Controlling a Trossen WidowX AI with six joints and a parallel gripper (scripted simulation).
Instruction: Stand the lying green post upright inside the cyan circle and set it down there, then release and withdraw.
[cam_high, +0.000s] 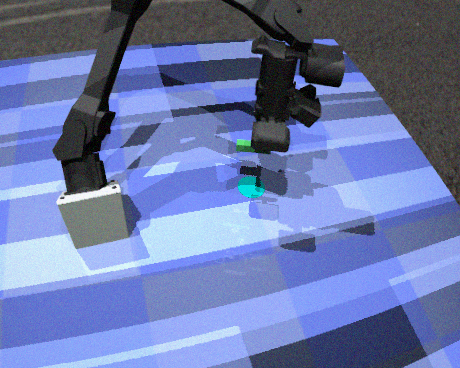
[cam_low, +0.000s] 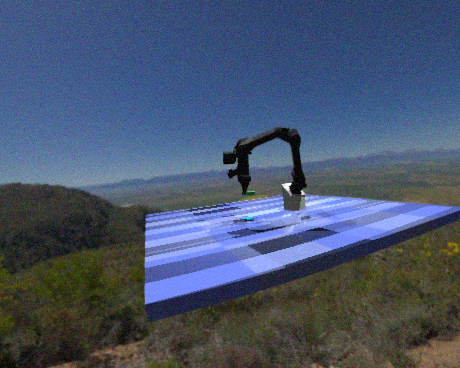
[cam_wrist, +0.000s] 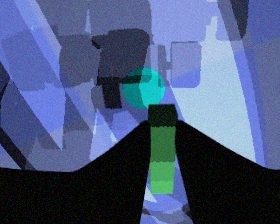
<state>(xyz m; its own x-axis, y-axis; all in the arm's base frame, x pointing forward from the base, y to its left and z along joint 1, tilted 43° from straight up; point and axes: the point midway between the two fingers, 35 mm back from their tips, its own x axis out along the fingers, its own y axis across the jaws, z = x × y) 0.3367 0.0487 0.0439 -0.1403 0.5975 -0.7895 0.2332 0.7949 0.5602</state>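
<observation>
Right now the cyan circle is 13 cm below my gripper tip and 1 cm to the left of it. The rest, counted from my gripper tip: green post (2 cm behind, 1 cm to the left).
</observation>
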